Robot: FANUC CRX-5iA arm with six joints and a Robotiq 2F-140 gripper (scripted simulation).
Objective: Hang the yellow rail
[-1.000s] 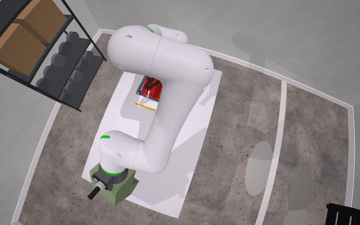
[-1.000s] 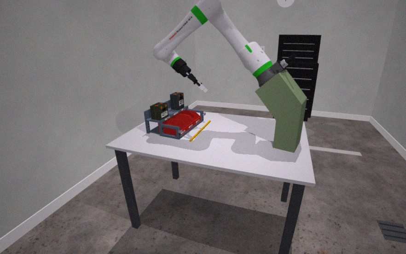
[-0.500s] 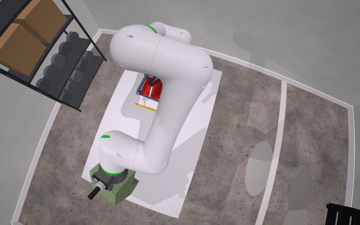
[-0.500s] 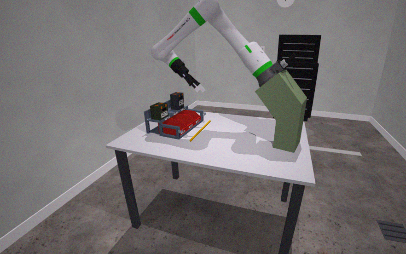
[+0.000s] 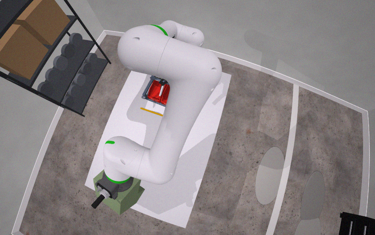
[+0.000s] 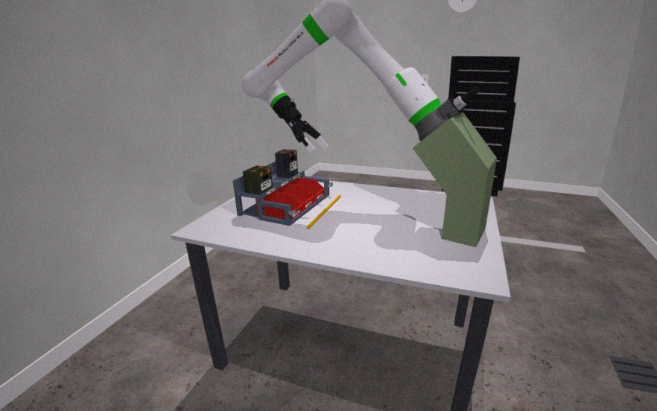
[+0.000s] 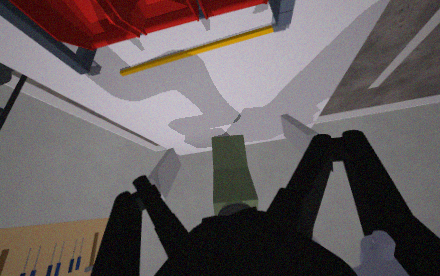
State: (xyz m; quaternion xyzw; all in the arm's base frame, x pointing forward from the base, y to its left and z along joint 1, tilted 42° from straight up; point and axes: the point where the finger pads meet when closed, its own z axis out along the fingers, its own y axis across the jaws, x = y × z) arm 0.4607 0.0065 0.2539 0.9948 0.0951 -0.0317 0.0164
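The yellow rail lies 70 mm behind my hand, 70 mm to the left of it and 260 mm below it.
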